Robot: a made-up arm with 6 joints.
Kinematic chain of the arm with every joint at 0, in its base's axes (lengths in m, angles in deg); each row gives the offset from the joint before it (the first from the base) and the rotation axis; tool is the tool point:
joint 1: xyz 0 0 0.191 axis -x
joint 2: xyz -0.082 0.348 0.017 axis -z
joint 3: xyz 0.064 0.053 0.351 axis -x
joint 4: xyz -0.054 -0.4 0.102 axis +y
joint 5: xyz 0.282 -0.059 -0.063 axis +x
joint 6: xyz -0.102 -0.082 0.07 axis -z
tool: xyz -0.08 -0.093 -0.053
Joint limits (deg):
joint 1: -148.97..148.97
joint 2: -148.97..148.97
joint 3: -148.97..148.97
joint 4: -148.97..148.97
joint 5: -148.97..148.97
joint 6: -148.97..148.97
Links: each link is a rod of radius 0.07 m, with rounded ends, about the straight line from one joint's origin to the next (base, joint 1, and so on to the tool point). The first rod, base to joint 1, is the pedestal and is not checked.
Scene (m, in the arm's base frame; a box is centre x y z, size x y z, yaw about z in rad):
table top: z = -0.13
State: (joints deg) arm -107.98 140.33 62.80 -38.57 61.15 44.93
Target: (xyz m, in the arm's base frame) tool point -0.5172 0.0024 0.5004
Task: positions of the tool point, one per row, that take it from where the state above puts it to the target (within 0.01 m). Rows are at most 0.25 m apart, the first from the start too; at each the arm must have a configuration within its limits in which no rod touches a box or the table.
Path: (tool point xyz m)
1: -0.3802 -0.8409 0.4717
2: -0.4680 -0.6998 0.6018
3: -0.5364 -0.5195 0.6654
4: -0.5726 -0.3269 0.6610
5: -0.5675 -0.1470 0.5992
6: -0.5172 0.0025 0.5004

